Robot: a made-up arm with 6 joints.
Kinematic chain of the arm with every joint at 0, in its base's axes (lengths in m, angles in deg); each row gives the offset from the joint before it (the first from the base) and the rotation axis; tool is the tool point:
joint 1: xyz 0 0 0.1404 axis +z
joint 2: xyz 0 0 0 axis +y
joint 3: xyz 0 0 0.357 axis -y
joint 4: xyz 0 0 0 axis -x
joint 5: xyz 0.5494 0 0 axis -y
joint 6: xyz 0 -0.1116 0 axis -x
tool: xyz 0 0 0
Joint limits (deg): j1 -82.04..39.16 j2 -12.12..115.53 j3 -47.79..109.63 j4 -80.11..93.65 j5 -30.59..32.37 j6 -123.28..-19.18
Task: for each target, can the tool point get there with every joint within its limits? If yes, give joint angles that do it. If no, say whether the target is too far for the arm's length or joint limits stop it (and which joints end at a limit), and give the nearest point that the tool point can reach.
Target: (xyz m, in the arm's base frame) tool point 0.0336 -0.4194 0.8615
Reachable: yes | joints -70.07 -0.91 41.40 -3.93 3.13 -113.20
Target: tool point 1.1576 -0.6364 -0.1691
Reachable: no: too far | nearest point 0.7829 -0.4304 -0.0689 | short by 0.439 m
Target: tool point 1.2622 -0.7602 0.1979
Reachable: no: too far | nearest point 0.7855 -0.4731 0.1762 | short by 0.557 m
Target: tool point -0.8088 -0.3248 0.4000
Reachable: no: joint limits stop it (at a limit: joint 2, joint 3) | nearest point -0.4259 -0.1710 0.8979 | short by 0.647 m
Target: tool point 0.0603 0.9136 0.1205
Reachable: no: joint limits stop it (at a limit: joint 1, joint 4) | nearest point 0.4791 0.3994 0.1205 | short by 0.663 m
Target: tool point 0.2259 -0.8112 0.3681
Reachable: yes | joints -67.32 52.94 58.36 -20.75 -6.00 -113.39
